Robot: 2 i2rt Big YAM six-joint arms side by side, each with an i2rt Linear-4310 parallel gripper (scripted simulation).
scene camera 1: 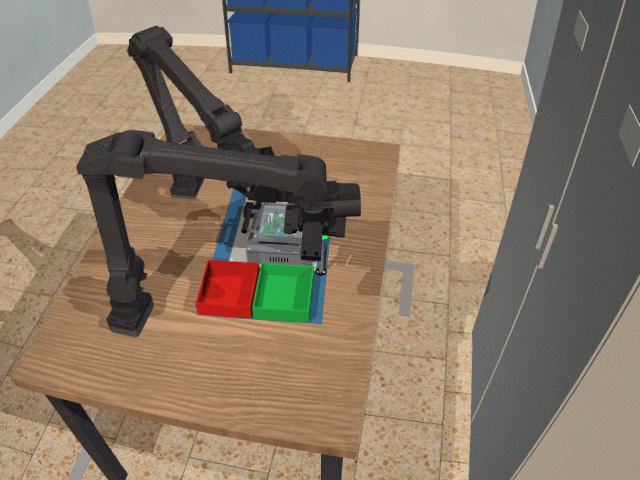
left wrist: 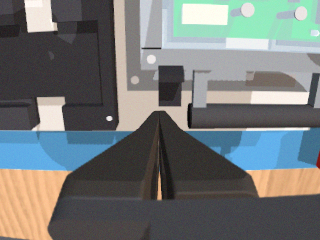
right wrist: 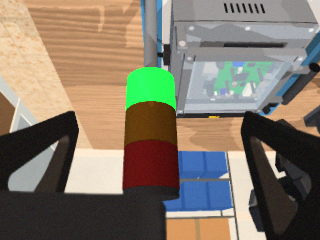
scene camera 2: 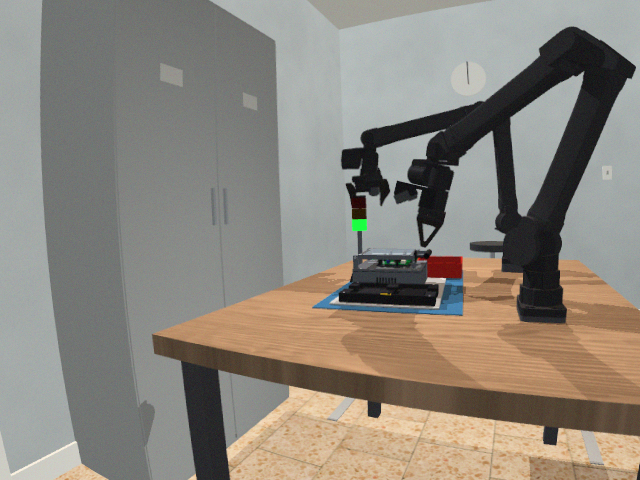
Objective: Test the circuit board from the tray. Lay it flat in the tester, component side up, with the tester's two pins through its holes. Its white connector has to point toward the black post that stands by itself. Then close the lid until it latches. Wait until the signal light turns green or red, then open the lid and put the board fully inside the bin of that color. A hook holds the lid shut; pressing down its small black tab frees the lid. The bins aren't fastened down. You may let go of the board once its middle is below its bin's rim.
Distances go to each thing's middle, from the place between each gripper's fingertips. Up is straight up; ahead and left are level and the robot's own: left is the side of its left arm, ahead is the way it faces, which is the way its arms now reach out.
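The black hook (left wrist: 170,77) is 20 mm ahead of my left hand (scene camera 2: 423,247), 10 mm to the right of it and 40 mm below it. From that same left hand, the green bin (scene camera 1: 287,290) is 130 mm ahead, 260 mm to the right and 110 mm below, and the red bin (scene camera 1: 225,283) is 20 mm behind, 270 mm to the right and 110 mm below. The clear lid (scene camera 1: 270,223) is 80 mm ahead of my left hand, 60 mm to the right of it and 40 mm below it. Going by its middle, the black hook is nearer to my left hand than to my right hand.
My right hand (scene camera 2: 366,206) is 80 mm past the green bin, 30 mm to the left of it and 220 mm above it. The red bin is 230 mm behind my right hand, 30 mm to the right of it and 220 mm below it. Counting from my right hand again, the black hook is 200 mm behind, 230 mm to the left and 140 mm below, while the clear lid is 130 mm behind, 170 mm to the left and 140 mm below. Going by its middle, the green bin is nearer to my right hand than to my left hand.
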